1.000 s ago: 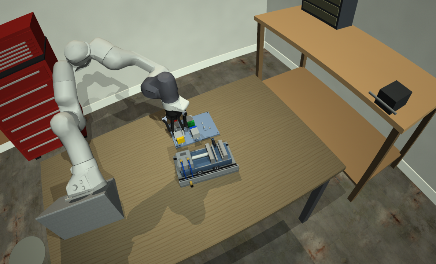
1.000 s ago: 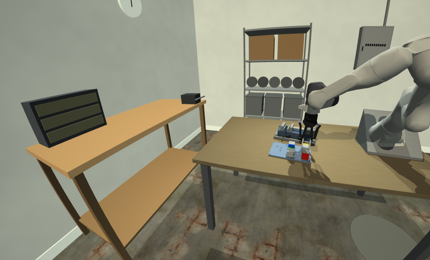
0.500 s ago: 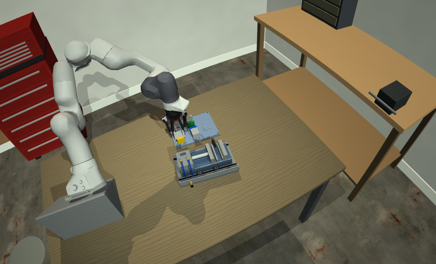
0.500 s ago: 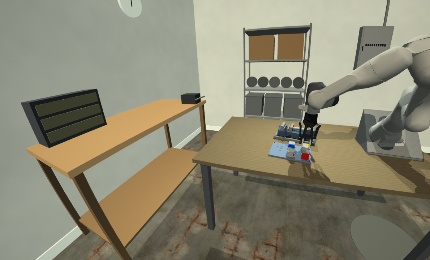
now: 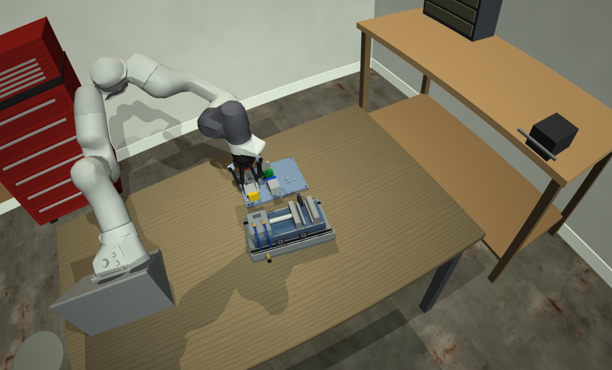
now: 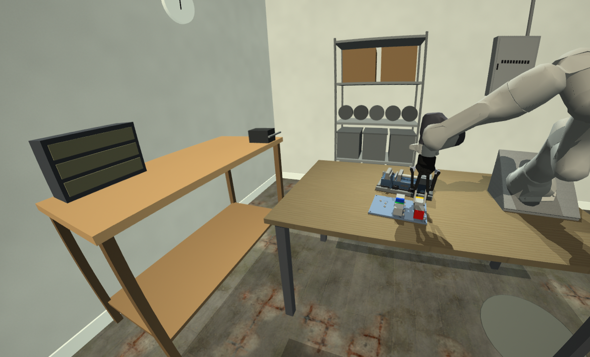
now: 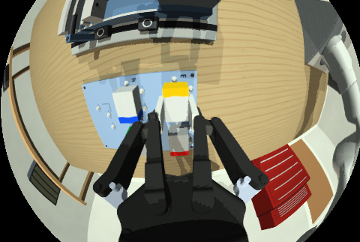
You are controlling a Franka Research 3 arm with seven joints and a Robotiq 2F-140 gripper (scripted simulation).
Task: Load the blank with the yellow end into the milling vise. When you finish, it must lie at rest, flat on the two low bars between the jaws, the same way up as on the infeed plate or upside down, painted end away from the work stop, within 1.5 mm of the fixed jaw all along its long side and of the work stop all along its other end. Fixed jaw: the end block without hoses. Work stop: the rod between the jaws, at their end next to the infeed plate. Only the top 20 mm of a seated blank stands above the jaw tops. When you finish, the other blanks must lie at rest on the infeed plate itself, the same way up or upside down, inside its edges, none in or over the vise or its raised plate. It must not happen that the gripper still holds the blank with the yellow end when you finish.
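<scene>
My gripper is now 170 mm to the left of the work stop, 140 mm short of it and 30 mm below it. Also, from my hand: red-ended blank (90 mm to the left, 40 mm below); green-ended blank (90 mm to the left, 90 mm ahead, 40 mm below); blue-ended blank (90 mm ahead, 40 mm below).
</scene>
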